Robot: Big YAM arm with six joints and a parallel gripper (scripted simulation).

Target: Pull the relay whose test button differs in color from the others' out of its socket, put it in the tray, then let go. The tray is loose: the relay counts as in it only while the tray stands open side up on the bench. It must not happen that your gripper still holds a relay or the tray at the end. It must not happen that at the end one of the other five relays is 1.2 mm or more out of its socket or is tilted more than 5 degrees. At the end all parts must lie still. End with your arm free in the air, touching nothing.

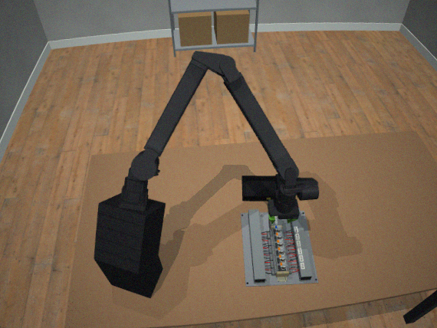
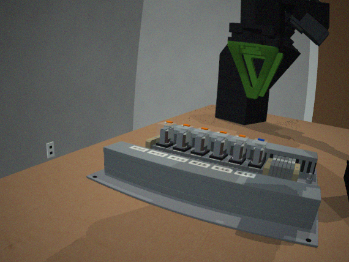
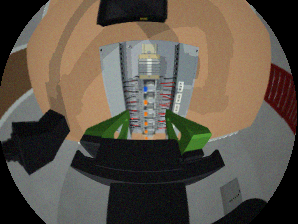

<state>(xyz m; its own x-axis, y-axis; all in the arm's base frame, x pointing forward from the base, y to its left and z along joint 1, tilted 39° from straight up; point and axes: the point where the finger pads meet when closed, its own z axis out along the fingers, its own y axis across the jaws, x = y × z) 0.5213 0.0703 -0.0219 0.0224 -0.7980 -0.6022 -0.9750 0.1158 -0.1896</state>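
Right now my hand is 20 mm to the right of the relay and 90 mm above it. The rest, counted from my hand: black tray (40 mm behind, 240 mm to the left, 120 mm below).
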